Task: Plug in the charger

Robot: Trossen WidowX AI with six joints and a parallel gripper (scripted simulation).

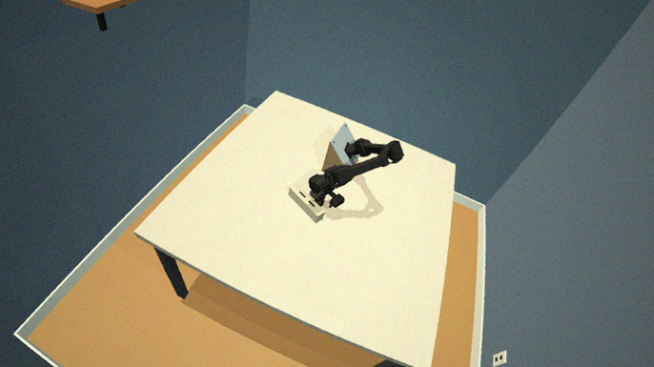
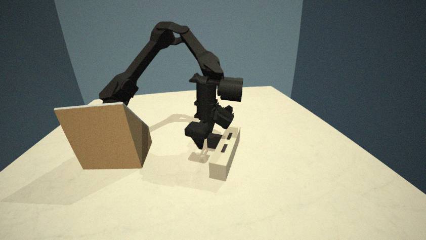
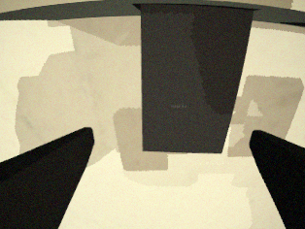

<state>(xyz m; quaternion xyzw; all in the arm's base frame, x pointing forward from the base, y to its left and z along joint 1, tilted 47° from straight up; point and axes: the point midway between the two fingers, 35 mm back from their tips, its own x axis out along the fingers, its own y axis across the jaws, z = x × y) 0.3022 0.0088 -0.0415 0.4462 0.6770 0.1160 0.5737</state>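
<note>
Now: gripper tip 4 cm short of the black charger, 3 cm to the left of it and 1 cm below it.
</note>
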